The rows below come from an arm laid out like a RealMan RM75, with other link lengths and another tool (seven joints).
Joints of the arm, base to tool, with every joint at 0 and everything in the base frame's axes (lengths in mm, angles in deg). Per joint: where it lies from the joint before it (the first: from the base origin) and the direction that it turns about. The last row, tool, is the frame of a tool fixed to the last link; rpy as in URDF.
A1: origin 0 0 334.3 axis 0 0 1
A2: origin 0 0 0 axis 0 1 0
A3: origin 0 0 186.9 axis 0 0 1
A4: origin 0 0 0 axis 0 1 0
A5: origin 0 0 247.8 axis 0 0 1
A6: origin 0 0 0 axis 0 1 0
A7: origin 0 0 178.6 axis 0 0 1
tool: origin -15 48 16 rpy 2.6 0 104.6
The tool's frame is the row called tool.
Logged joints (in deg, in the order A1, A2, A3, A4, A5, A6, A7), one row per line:
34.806, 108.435, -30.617, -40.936, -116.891, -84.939, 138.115
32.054, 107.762, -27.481, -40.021, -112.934, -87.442, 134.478
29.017, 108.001, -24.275, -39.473, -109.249, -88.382, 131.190
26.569, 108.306, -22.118, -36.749, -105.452, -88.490, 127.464
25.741, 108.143, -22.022, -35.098, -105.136, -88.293, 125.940
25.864, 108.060, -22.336, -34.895, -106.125, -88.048, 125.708
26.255, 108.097, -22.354, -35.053, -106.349, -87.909, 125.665
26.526, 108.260, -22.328, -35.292, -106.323, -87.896, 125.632
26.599, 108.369, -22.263, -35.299, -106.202, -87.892, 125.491
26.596, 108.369, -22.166, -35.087, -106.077, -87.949, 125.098
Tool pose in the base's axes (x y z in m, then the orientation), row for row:
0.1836, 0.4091, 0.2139, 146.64, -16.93, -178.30
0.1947, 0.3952, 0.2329, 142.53, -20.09, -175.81
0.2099, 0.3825, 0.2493, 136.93, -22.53, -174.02
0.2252, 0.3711, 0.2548, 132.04, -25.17, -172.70
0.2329, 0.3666, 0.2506, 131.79, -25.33, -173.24
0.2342, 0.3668, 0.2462, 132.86, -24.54, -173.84
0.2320, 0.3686, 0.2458, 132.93, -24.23, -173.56
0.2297, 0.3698, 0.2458, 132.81, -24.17, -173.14
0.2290, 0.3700, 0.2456, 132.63, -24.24, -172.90
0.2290, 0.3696, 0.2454, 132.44, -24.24, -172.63
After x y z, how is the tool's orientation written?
As angles about the fixed x, y, z axes (roll, pitch, yaw), in degrees.
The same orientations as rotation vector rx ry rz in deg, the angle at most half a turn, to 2 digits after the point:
-4.65, -156.47, -46.51
-3.55, -151.49, -50.29
-3.85, -146.49, -56.05
-5.00, -141.62, -60.59
-5.83, -141.47, -61.06
-5.83, -142.78, -60.31
-5.30, -143.02, -60.25
-4.77, -142.92, -60.25
-4.56, -142.72, -60.35
-4.28, -142.57, -60.48

